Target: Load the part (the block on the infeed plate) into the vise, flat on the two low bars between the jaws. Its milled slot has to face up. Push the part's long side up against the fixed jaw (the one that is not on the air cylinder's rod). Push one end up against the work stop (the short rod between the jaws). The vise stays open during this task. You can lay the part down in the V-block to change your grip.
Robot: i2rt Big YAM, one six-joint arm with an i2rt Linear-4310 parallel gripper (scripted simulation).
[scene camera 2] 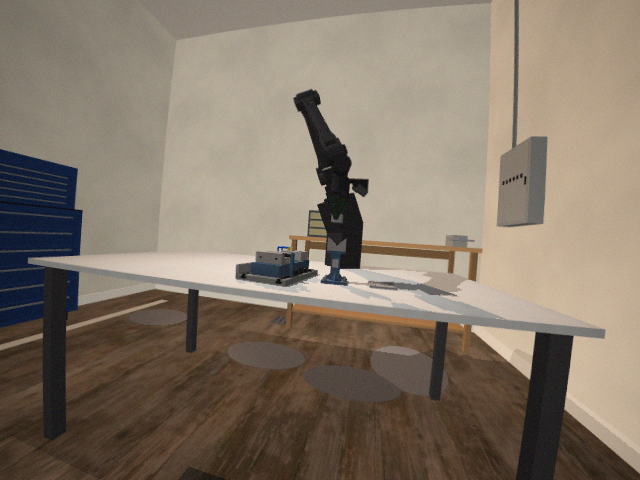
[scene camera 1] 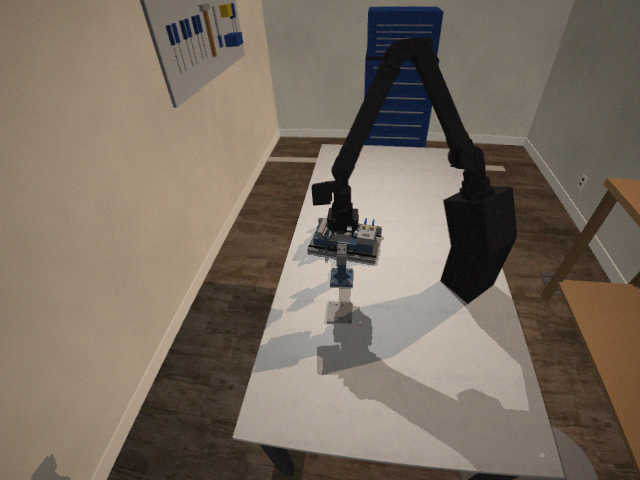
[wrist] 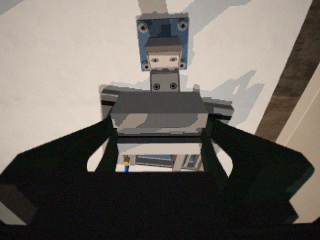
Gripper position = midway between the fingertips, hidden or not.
I see my gripper (wrist: 159,119) and a part (wrist: 148,123).
